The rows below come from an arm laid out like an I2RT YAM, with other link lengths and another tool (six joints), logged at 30 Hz.
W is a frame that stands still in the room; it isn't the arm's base.
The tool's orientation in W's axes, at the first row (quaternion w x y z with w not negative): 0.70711, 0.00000, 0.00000, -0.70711
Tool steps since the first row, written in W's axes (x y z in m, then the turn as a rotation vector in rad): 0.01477, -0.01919, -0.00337, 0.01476, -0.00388, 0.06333; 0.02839, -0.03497, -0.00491, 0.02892, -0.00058, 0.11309; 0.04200, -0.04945, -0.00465, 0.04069, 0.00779, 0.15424; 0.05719, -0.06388, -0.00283, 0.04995, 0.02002, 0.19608; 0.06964, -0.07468, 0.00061, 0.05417, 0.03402, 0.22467; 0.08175, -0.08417, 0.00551, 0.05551, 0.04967, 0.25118; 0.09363, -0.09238, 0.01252, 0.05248, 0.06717, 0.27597; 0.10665, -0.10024, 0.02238, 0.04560, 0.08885, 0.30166; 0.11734, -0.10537, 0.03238, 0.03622, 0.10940, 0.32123
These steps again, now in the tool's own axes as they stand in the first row. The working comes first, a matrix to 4 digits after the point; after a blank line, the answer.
The tool's axes in the first row as the columns of a matrix, in W's axes (used below as rounded here):
0.0000, 1.0000, 0.0000
-1.0000, 0.0000, 0.0000
0.0000, 0.0000, 1.0000

0.01919, 0.01477, -0.00337, 0.00388, 0.01476, 0.06333; 0.03497, 0.02839, -0.00491, 0.00058, 0.02892, 0.11309; 0.04945, 0.04200, -0.00465, -0.00779, 0.04069, 0.15424; 0.06388, 0.05719, -0.00283, -0.02002, 0.04995, 0.19608; 0.07468, 0.06964, 0.00061, -0.03402, 0.05417, 0.22467; 0.08417, 0.08175, 0.00551, -0.04967, 0.05551, 0.25118; 0.09238, 0.09363, 0.01252, -0.06717, 0.05248, 0.27597; 0.10024, 0.10665, 0.02238, -0.08885, 0.04560, 0.30166; 0.10537, 0.11734, 0.03238, -0.10940, 0.03622, 0.32123
